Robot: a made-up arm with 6 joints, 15 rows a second.
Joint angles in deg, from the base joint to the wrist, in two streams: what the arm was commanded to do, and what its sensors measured. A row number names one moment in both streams.
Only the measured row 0 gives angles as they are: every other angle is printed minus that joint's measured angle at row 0.
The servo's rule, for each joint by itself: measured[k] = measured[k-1] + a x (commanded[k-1-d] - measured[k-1]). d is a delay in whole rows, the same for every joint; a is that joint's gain. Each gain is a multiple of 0.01, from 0.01 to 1. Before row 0 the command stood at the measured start. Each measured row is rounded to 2 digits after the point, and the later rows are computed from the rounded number. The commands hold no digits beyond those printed.
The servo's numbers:
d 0
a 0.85 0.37 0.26 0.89 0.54 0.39
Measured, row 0:
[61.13 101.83 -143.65 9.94 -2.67 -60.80]
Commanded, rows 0 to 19:
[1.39 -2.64 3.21 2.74 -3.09 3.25]
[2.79 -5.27 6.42 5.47 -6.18 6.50]
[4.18 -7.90 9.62 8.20 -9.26 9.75]
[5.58 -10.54 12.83 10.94 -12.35 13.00]
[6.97 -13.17 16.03 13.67 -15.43 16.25]
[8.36 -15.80 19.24 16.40 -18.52 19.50]
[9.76 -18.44 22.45 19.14 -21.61 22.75]
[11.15 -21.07 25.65 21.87 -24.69 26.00]
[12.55 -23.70 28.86 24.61 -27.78 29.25]
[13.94 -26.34 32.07 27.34 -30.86 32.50]
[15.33 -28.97 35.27 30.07 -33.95 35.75]
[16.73 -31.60 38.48 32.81 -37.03 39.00]
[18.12 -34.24 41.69 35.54 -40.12 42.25]
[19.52 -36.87 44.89 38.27 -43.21 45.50]
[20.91 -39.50 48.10 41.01 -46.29 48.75]
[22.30 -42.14 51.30 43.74 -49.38 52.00]
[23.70 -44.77 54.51 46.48 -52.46 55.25]
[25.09 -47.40 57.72 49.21 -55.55 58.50]
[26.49 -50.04 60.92 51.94 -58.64 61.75]
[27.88 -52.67 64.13 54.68 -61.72 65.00]
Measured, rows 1 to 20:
[1.18 -0.98 0.83 2.44 -1.67 1.27]
[2.55 -2.57 2.28 5.14 -4.11 3.31]
[3.94 -4.54 4.19 7.86 -6.89 5.82]
[5.33 -6.76 6.44 10.60 -9.84 8.62]
[6.72 -9.13 8.93 13.33 -12.86 11.60]
[8.11 -11.60 11.61 16.06 -15.92 14.68]
[9.51 -14.13 14.43 18.80 -18.99 17.83]
[10.90 -16.70 17.35 21.53 -22.07 21.02]
[12.30 -19.29 20.34 24.27 -25.15 24.23]
[13.69 -21.90 23.39 27.00 -28.23 27.46]
[15.08 -24.52 26.48 29.73 -31.32 30.69]
[16.48 -27.14 29.60 32.47 -34.40 33.93]
[17.87 -29.77 32.74 35.20 -37.49 37.17]
[19.27 -32.40 35.90 37.93 -40.58 40.42]
[20.66 -35.03 39.07 40.67 -43.66 43.67]
[22.05 -37.66 42.25 43.40 -46.75 46.92]
[23.45 -40.29 45.44 46.14 -49.83 50.17]
[24.84 -42.92 48.63 48.87 -52.92 53.42]
[26.24 -45.55 51.83 51.60 -56.01 56.67]
[27.63 -48.18 55.03 54.34 -59.09 59.92]

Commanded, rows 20 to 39:
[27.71 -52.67 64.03 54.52 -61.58 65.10]
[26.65 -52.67 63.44 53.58 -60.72 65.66]
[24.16 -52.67 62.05 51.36 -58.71 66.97]
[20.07 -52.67 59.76 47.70 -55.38 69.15]
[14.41 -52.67 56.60 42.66 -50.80 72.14]
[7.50 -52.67 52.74 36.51 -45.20 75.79]
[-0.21 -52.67 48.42 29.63 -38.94 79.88]
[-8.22 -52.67 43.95 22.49 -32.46 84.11]
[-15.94 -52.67 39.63 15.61 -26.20 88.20]
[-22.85 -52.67 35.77 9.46 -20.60 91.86]
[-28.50 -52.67 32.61 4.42 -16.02 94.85]
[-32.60 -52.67 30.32 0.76 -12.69 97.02]
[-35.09 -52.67 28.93 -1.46 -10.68 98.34]
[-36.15 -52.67 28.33 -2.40 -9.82 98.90]
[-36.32 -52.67 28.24 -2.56 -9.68 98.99]
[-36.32 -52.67 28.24 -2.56 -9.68 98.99]
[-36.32 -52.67 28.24 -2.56 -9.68 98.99]
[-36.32 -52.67 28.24 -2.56 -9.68 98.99]
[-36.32 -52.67 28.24 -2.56 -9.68 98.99]
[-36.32 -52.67 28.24 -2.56 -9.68 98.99]
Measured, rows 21 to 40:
[27.70 -49.84 57.37 54.50 -60.43 61.94]
[26.81 -50.89 58.95 53.68 -60.59 63.39]
[24.56 -51.55 59.76 51.62 -59.57 64.79]
[20.74 -51.96 59.76 48.13 -57.31 66.49]
[15.36 -52.22 58.94 43.26 -53.79 68.69]
[8.68 -52.39 57.33 37.25 -49.15 71.46]
[1.12 -52.49 55.01 30.47 -43.64 74.74]
[-6.82 -52.56 52.13 23.37 -37.60 78.39]
[-14.57 -52.60 48.88 16.46 -31.44 82.22]
[-21.61 -52.63 45.47 10.23 -25.59 85.98]
[-27.47 -52.64 42.13 5.06 -20.42 89.44]
[-31.83 -52.65 39.06 1.23 -16.25 92.40]
[-34.60 -52.66 36.43 -1.16 -13.24 94.72]
[-35.92 -52.66 34.32 -2.26 -11.39 96.35]
[-36.26 -52.66 32.74 -2.53 -10.47 97.38]
[-36.31 -52.66 31.57 -2.56 -10.04 98.01]
[-36.32 -52.66 30.70 -2.56 -9.85 98.39]
[-36.32 -52.66 30.06 -2.56 -9.76 98.62]
[-36.32 -52.66 29.59 -2.56 -9.72 98.76]
[-36.32 -52.66 29.24 -2.56 -9.70 98.85]

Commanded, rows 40 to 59:
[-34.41 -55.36 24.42 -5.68 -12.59 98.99]
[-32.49 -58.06 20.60 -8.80 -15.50 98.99]
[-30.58 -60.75 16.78 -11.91 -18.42 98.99]
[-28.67 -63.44 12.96 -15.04 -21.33 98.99]
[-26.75 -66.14 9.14 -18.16 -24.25 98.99]
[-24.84 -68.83 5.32 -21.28 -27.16 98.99]
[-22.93 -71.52 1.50 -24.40 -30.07 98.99]
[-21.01 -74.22 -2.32 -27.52 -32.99 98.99]
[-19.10 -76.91 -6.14 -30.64 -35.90 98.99]
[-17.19 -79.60 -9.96 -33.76 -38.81 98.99]
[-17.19 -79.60 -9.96 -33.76 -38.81 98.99]
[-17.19 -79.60 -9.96 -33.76 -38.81 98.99]
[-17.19 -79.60 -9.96 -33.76 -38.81 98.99]
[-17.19 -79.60 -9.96 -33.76 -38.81 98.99]
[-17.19 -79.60 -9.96 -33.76 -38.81 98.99]
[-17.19 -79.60 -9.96 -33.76 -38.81 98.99]
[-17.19 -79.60 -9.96 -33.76 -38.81 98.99]
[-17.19 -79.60 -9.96 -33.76 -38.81 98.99]
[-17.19 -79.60 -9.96 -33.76 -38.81 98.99]
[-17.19 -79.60 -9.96 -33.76 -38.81 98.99]
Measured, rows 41 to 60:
[-34.70 -53.66 27.99 -5.34 -11.26 98.90]
[-32.82 -55.29 26.07 -8.42 -13.55 98.94]
[-30.92 -57.31 23.65 -11.53 -16.18 98.96]
[-29.01 -59.58 20.87 -14.65 -18.96 98.97]
[-27.09 -62.01 17.82 -17.77 -21.82 98.98]
[-25.18 -64.53 14.57 -20.89 -24.70 98.98]
[-23.27 -67.12 11.17 -24.01 -27.60 98.98]
[-21.35 -69.75 7.66 -27.13 -30.51 98.98]
[-19.44 -72.40 4.07 -30.25 -33.42 98.98]
[-17.53 -75.06 0.42 -33.37 -36.33 98.98]
[-17.24 -76.74 -2.28 -33.72 -37.67 98.98]
[-17.20 -77.80 -4.28 -33.76 -38.29 98.98]
[-17.19 -78.47 -5.76 -33.76 -38.57 98.98]
[-17.19 -78.89 -6.85 -33.76 -38.70 98.98]
[-17.19 -79.15 -7.66 -33.76 -38.76 98.98]
[-17.19 -79.32 -8.26 -33.76 -38.79 98.98]
[-17.19 -79.42 -8.70 -33.76 -38.80 98.98]
[-17.19 -79.49 -9.03 -33.76 -38.81 98.98]
[-17.19 -79.53 -9.27 -33.76 -38.81 98.98]
[-17.19 -79.56 -9.45 -33.76 -38.81 98.98]

